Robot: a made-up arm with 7 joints. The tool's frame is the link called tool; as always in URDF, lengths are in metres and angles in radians. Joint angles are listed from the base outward. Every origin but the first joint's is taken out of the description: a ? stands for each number. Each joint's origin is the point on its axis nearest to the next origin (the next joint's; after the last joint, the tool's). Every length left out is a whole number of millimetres.
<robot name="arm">
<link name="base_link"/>
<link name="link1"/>
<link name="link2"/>
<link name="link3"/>
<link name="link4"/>
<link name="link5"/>
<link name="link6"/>
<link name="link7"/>
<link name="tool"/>
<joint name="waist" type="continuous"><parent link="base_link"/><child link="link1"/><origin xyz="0.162 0.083 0.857" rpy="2.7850 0.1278 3.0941"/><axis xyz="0 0 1"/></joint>
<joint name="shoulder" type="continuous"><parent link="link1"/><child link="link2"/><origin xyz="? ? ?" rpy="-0.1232 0.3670 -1.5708"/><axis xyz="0 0 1"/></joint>
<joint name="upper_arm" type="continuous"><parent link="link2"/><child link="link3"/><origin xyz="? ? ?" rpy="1.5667 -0.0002 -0.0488"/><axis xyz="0 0 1"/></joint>
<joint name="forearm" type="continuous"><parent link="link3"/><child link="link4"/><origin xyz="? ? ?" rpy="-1.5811 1.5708 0.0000"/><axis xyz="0 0 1"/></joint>
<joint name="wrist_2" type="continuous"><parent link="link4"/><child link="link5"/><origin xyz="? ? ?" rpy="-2.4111 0.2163 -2.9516"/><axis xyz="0 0 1"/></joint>
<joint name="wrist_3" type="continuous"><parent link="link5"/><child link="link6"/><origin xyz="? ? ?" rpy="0.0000 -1.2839 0.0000"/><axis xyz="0 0 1"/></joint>
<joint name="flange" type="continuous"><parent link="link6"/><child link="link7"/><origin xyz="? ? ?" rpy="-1.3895 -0.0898 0.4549"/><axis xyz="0 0 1"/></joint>
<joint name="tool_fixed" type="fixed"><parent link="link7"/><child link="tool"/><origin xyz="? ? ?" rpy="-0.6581 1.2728 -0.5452"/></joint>
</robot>
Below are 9 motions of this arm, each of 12 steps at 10 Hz.
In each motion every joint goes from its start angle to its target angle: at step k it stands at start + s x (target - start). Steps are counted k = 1, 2, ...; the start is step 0. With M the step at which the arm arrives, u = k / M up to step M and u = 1 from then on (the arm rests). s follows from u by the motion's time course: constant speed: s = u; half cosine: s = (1 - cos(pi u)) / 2; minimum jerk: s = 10 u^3 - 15 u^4 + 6 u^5.
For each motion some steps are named. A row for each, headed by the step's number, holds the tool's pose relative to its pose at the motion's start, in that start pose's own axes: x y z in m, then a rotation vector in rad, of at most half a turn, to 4 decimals.
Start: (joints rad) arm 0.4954 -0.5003 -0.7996 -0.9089 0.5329 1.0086 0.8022
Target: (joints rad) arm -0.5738 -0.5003 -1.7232 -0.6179 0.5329 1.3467 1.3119
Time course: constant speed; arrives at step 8
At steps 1, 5, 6, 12:
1: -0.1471 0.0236 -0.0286 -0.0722 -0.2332 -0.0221
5: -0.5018 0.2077 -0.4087 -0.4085 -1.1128 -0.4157
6: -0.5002 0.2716 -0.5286 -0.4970 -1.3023 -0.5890
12: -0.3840 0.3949 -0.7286 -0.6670 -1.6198 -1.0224

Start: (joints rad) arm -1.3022 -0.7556 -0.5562 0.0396 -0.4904 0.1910 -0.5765
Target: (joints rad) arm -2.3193 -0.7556 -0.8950 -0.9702 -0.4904 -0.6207 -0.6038
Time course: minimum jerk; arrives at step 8
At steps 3, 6, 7, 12:
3: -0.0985 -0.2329 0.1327 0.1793 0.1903 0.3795
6: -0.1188 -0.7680 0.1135 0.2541 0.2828 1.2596
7: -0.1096 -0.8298 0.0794 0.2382 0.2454 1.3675
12: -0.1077 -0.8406 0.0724 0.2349 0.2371 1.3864

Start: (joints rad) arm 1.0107 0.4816 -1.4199 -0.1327 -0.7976 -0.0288 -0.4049
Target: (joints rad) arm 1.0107 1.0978 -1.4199 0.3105 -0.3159 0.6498 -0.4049
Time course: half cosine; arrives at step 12
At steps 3, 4, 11, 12:
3: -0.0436 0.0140 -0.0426 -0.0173 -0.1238 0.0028
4: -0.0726 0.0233 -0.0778 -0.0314 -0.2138 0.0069
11: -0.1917 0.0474 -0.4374 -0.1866 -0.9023 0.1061
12: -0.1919 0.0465 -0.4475 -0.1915 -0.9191 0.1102

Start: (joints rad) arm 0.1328 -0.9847 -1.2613 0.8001 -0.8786 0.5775 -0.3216
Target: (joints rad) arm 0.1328 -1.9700 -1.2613 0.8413 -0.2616 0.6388 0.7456
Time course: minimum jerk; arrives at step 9
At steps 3, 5, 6, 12:
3: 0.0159 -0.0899 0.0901 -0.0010 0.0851 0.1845
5: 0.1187 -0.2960 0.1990 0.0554 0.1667 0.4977
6: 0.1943 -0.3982 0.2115 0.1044 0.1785 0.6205
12: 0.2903 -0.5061 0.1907 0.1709 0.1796 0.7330

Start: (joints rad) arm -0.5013 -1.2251 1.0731 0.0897 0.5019 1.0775 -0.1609
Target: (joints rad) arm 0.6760 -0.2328 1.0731 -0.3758 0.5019 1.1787 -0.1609
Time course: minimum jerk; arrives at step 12
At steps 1, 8, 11, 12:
1: 0.0026 0.0006 0.0000 0.0010 -0.0033 -0.0095
8: 0.3013 -0.0206 -0.0182 -0.0574 -0.7560 -1.3369
11: 0.3703 -0.0367 -0.0409 -0.1787 -1.0137 -1.6217
12: 0.3721 -0.0373 -0.0416 -0.1825 -1.0203 -1.6283

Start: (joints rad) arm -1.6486 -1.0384 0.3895 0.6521 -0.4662 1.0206 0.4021
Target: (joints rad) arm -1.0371 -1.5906 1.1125 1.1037 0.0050 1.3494 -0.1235
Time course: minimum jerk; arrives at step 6
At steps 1, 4, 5, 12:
1: 0.0006 0.0024 -0.0018 0.0094 0.0041 0.0117
4: -0.0250 0.0350 -0.0639 0.2131 0.1098 0.2601
5: -0.0420 0.0297 -0.0822 0.2682 0.1366 0.3218
12: -0.0458 0.0277 -0.0860 0.2801 0.1422 0.3347

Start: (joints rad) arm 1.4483 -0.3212 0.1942 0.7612 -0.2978 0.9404 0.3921
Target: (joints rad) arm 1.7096 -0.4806 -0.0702 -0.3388 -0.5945 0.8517 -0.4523
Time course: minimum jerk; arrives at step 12
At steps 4, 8, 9, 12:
4: -0.0682 -0.1166 0.0193 0.2774 -0.0506 0.0493
8: -0.2333 -0.4197 -0.0839 0.9720 -0.1565 0.3030
9: -0.2543 -0.4662 -0.1233 1.0846 -0.1678 0.3693
12: -0.2710 -0.5076 -0.1660 1.1889 -0.1756 0.4398

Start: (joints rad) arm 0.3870 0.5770 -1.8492 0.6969 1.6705 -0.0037 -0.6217
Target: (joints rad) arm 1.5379 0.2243 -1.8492 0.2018 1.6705 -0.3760 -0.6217
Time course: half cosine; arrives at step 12
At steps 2, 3, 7, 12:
2: 0.0267 -0.0060 0.0322 0.0158 0.0996 0.0026
3: 0.0635 -0.0129 0.0662 0.0334 0.2184 0.0041
7: 0.3660 -0.0511 0.1438 0.1150 0.9516 -0.0209
12: 0.6035 -0.0782 0.0308 0.1565 1.5200 -0.0760

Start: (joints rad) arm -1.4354 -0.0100 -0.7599 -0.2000 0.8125 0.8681 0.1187
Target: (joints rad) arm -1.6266 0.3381 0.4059 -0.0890 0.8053 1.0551 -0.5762
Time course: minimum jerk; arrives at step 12
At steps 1, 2, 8, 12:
1: 0.0037 0.0008 0.0000 0.0019 0.0033 -0.0055
2: 0.0261 0.0051 -0.0006 0.0133 0.0229 -0.0384
8: 0.5019 -0.0684 -0.1496 0.2309 0.2871 -0.9431
12: 0.5840 -0.1407 -0.2173 0.2647 0.2833 -1.2102

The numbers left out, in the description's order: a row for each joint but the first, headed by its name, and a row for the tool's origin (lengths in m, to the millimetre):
shoulder: -0.049 0.002 0.000
upper_arm: -0.012 0.029 0.000
forearm: -0.018 -0.039 0.000
wrist_2: -0.024 0.029 0.000
wrist_3: 0.290 0.071 0.000
flange: 0.057 0.369 0.000
tool: 0.172 0.110 0.000

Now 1 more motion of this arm.
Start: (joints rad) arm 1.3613 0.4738 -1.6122 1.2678 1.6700 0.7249 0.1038
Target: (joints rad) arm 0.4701 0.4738 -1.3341 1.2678 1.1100 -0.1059 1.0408
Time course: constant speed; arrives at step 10
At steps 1, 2, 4, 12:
1: 0.0822 0.0729 -0.0322 -0.1851 0.0899 -0.0542
2: 0.1728 0.1293 -0.0763 -0.3569 0.1942 -0.1075
4: 0.3665 0.1822 -0.1907 -0.6517 0.4458 -0.2069
12: 0.8057 -0.1303 -0.5640 -0.9714 1.4484 -0.3703

